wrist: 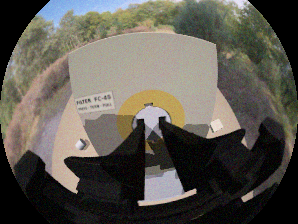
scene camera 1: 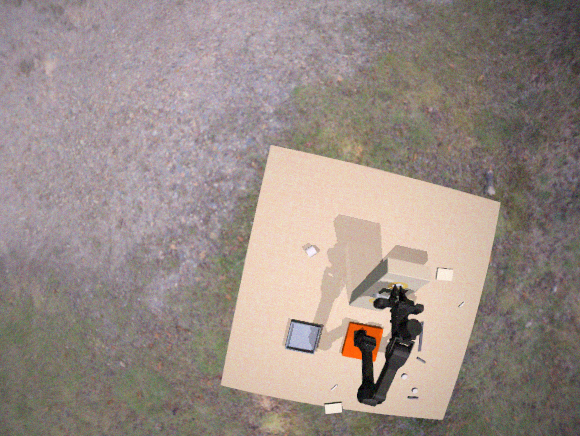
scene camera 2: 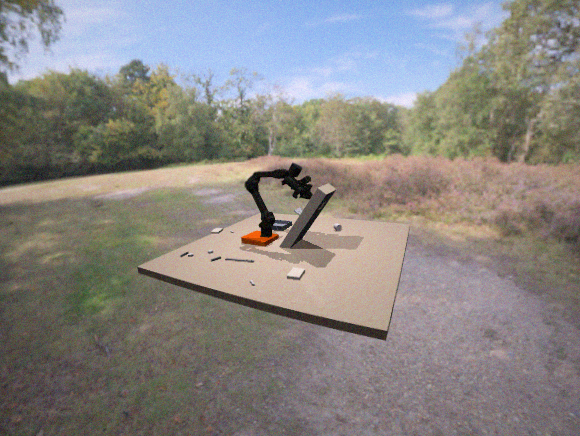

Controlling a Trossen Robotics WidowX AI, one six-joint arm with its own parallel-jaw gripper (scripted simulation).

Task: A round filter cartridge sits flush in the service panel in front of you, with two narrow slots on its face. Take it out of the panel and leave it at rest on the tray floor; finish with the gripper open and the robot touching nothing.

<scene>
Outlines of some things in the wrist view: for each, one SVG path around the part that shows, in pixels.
My gripper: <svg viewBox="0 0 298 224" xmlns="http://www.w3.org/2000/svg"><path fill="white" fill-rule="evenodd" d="M285 127L281 127L282 124L278 124L278 121L271 120L271 117L263 119L261 127L258 128L259 137L250 151L241 141L246 135L246 129L237 129L226 135L205 139L193 135L192 132L186 132L176 124L160 120L162 140L172 157L170 160L176 168L185 193L197 189L196 194L190 194L181 200L162 202L160 205L138 204L138 200L145 201L144 123L138 124L124 143L108 156L71 156L64 159L67 168L80 179L77 183L77 193L65 188L55 180L55 177L45 172L45 161L28 149L13 168L21 190L49 224L249 224L273 196L278 183L274 183L270 188L267 186L266 190L250 200L242 201L242 196L262 185L271 173L281 167L285 156Z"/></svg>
A round filter cartridge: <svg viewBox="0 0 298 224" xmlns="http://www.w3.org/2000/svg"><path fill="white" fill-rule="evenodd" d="M146 103L145 108L142 108L141 111L138 111L133 116L132 128L134 129L138 124L144 123L145 140L161 139L160 120L168 121L170 124L169 113L164 108L153 107L152 103Z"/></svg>
</scene>
